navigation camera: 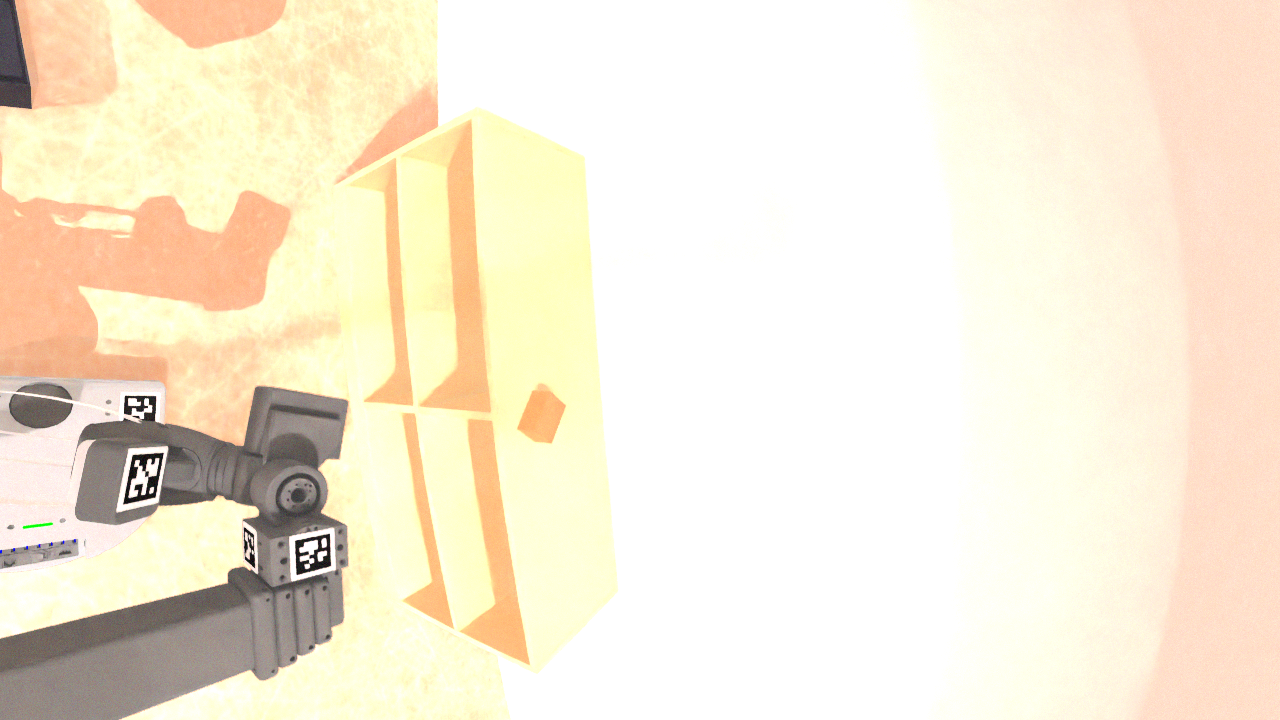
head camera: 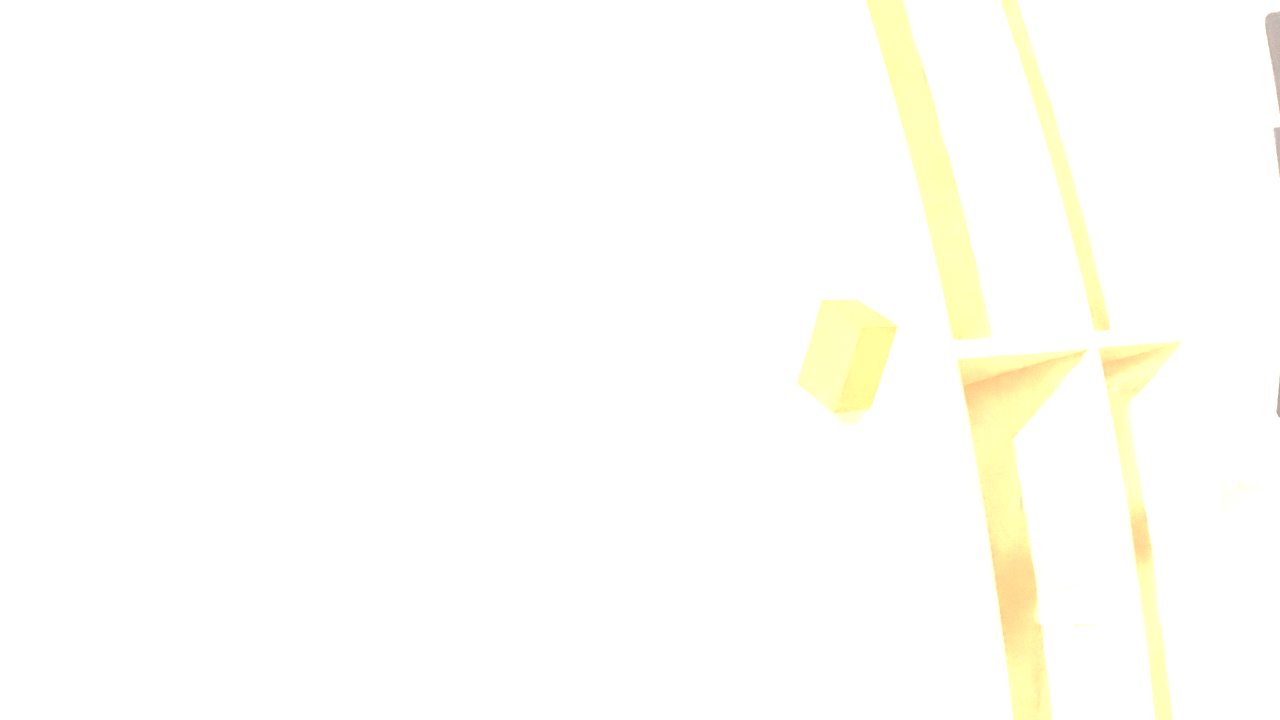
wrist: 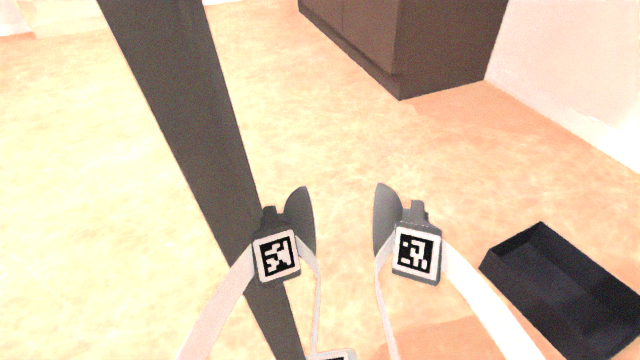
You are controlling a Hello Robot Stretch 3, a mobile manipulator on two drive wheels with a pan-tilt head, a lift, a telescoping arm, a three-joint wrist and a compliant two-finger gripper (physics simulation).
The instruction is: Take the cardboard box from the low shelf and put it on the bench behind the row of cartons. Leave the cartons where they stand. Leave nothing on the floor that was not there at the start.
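Places are measured from the robot's base along level axes (x down, y ahead, z right), in millimetres.
Pixels of known places: gripper, fingertip midpoint: (wrist: 342, 209); robot's base, origin of the base link: (navigation camera: 44, 403).
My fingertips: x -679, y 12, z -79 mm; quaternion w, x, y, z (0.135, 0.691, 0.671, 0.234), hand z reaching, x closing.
Observation:
For each thing: its top centre in the pictures, then the offset to it from my fingertips.
- small cardboard box, middle of its top: (head camera: 828, 356) (navigation camera: 551, 417) dy -10, dx +19, dz +803 mm
- black open tray, middle of its top: (wrist: 568, 278) dy +580, dx +579, dz -177 mm
A small cardboard box (head camera: 845, 358) (navigation camera: 541, 414) stands on the top board of the low shelf unit (head camera: 1020, 347) (navigation camera: 546, 268), a little past its middle divider in the navigation view. The head view is badly washed out, so the board under the box hardly shows. My gripper (wrist: 342, 209) is open in the wrist view, with floor showing between its fingers. The fingers do not show in the navigation view, where my wrist is on the open front side of the shelf unit, apart from the box. The bench and the row of cartons do not show in these current views.
A black open tray (wrist: 560, 295) lies on the floor at the right of the wrist view. A dark brown cabinet (wrist: 445, 45) stands against the wall at the top. My dark arm (navigation camera: 134, 649) reaches in from the lower left. A bright wall is behind the shelf unit.

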